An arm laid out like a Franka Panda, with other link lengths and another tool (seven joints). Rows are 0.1 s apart.
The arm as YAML. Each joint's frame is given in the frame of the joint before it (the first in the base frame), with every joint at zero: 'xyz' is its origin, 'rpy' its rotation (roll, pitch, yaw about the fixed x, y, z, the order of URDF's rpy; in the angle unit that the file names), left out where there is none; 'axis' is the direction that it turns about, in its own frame. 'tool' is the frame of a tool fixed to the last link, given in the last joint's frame.
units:
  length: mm
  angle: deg
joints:
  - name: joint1
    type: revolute
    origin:
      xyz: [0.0, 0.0, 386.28]
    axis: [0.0, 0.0, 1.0]
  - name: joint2
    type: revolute
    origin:
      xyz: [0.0, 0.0, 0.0]
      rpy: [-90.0, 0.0, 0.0]
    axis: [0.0, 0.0, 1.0]
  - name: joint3
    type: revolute
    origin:
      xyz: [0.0, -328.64, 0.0]
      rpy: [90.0, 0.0, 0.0]
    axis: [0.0, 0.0, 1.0]
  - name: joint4
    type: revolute
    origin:
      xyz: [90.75, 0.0, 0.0]
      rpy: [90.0, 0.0, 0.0]
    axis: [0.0, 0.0, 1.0]
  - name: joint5
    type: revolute
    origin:
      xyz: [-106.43, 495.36, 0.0]
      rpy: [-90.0, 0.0, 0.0]
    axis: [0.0, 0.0, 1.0]
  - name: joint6
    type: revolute
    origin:
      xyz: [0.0, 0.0, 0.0]
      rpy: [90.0, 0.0, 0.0]
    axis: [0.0, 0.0, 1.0]
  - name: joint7
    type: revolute
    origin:
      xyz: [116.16, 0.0, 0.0]
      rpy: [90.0, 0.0, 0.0]
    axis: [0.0, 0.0, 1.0]
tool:
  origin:
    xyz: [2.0, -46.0, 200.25]
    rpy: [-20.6, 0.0, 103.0]
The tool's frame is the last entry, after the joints.
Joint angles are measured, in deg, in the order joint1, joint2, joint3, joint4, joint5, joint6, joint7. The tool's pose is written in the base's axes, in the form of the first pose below.
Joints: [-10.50 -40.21 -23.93 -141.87 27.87 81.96 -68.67]
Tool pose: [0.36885, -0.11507, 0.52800, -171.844, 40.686, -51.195]
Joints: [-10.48 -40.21 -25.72 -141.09 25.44 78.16 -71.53]
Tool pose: [0.34934, -0.12732, 0.52740, -171.753, 41.186, -47.722]
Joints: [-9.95 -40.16 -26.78 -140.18 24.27 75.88 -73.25]
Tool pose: [0.33993, -0.13281, 0.53114, -171.184, 41.287, -45.012]
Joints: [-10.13 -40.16 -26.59 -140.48 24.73 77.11 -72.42]
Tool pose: [0.34453, -0.13267, 0.52974, -171.320, 41.117, -46.494]
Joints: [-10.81 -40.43 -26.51 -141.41 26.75 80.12 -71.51]
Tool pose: [0.35416, -0.13439, 0.52824, -169.301, 40.638, -48.576]
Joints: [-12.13 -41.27 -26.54 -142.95 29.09 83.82 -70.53]
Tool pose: [0.36200, -0.13990, 0.52628, -166.605, 40.138, -51.470]
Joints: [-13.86 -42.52 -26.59 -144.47 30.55 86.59 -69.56]
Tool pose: [0.36322, -0.14819, 0.52539, -164.748, 39.798, -54.547]
